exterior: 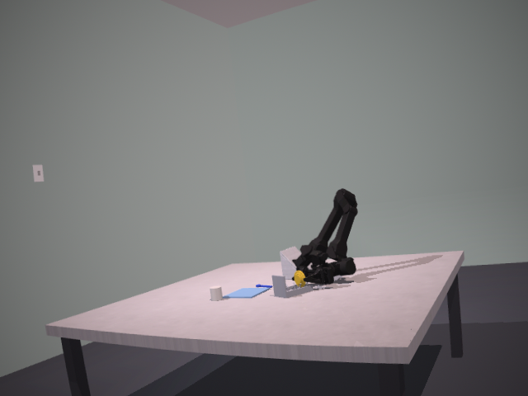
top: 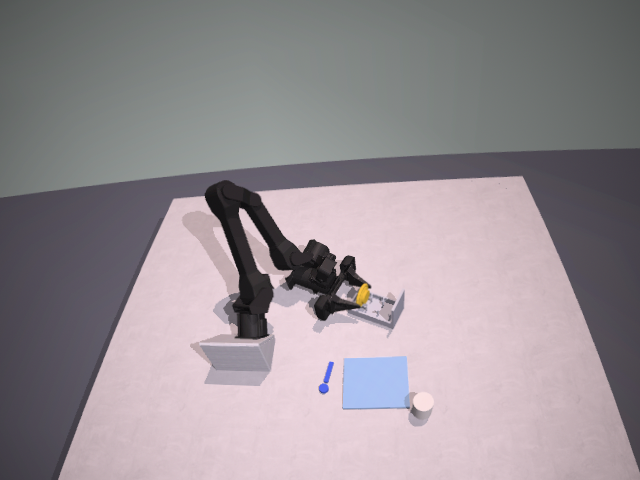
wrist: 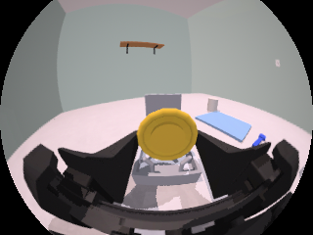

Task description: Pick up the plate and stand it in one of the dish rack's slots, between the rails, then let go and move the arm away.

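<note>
The yellow plate is 10 mm behind my gripper tip. Also, from my gripper tip: grey dish rack (20 mm ahead, 10 mm to the right, 20 mm below); then blue mat (50 mm ahead, 210 mm to the right, 40 mm below); then blue spoon (70 mm behind, 220 mm to the right, 40 mm below).
</note>
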